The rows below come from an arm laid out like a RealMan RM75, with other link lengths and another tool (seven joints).
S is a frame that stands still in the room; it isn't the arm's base.
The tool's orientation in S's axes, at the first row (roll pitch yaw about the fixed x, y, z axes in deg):
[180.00, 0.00, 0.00]
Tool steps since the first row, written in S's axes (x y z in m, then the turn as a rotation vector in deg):
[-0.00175, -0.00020, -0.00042, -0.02, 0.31, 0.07]
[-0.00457, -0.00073, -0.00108, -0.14, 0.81, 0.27]
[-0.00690, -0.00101, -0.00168, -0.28, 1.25, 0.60]
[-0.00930, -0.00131, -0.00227, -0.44, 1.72, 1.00]
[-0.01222, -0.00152, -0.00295, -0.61, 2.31, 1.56]
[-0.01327, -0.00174, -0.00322, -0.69, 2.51, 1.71]
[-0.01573, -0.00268, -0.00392, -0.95, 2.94, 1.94]
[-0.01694, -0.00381, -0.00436, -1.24, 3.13, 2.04]
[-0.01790, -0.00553, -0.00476, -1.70, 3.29, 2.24]
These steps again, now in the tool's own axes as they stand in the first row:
[-0.00175, 0.00020, 0.00042, -0.02, -0.31, -0.07]
[-0.00457, 0.00073, 0.00108, -0.14, -0.81, -0.27]
[-0.00690, 0.00101, 0.00168, -0.28, -1.25, -0.60]
[-0.00930, 0.00131, 0.00227, -0.44, -1.72, -1.00]
[-0.01222, 0.00152, 0.00295, -0.61, -2.31, -1.56]
[-0.01327, 0.00174, 0.00322, -0.69, -2.51, -1.71]
[-0.01573, 0.00268, 0.00392, -0.95, -2.94, -1.94]
[-0.01694, 0.00381, 0.00436, -1.24, -3.13, -2.04]
[-0.01790, 0.00553, 0.00476, -1.70, -3.29, -2.24]

